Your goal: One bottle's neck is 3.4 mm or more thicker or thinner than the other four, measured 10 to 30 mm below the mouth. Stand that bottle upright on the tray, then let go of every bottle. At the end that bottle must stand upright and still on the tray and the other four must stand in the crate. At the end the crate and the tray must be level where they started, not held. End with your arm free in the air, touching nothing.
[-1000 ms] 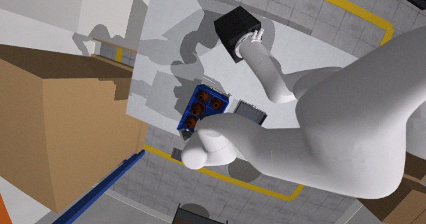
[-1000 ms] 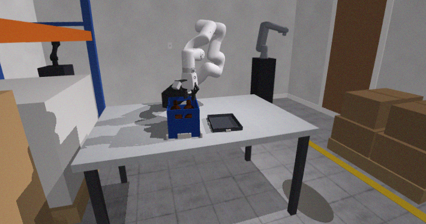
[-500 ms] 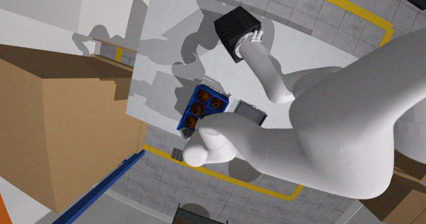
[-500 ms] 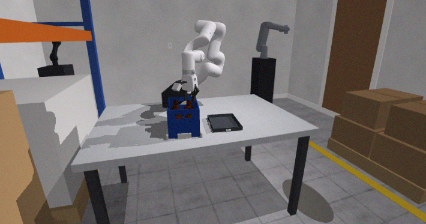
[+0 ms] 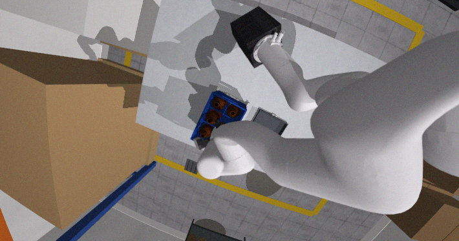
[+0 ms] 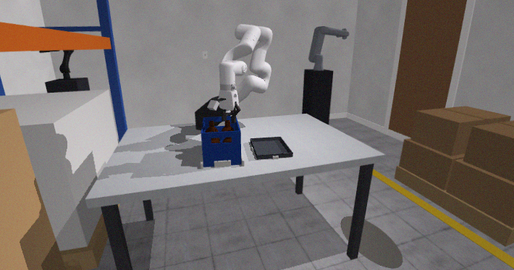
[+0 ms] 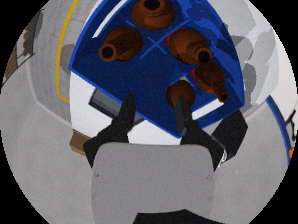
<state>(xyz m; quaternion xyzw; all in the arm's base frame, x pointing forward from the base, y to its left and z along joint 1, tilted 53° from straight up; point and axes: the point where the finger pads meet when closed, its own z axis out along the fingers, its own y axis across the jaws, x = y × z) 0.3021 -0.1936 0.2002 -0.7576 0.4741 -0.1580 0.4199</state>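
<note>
Now: the blue crate 110 mm below my hand and 40 mm to the right of it. From my hand the other things lie so: dark tray: 230 mm to the left, 190 mm below, 10 mm behind; glass bottle: 110 mm below, 100 mm behind, 90 mm to the right.
</note>
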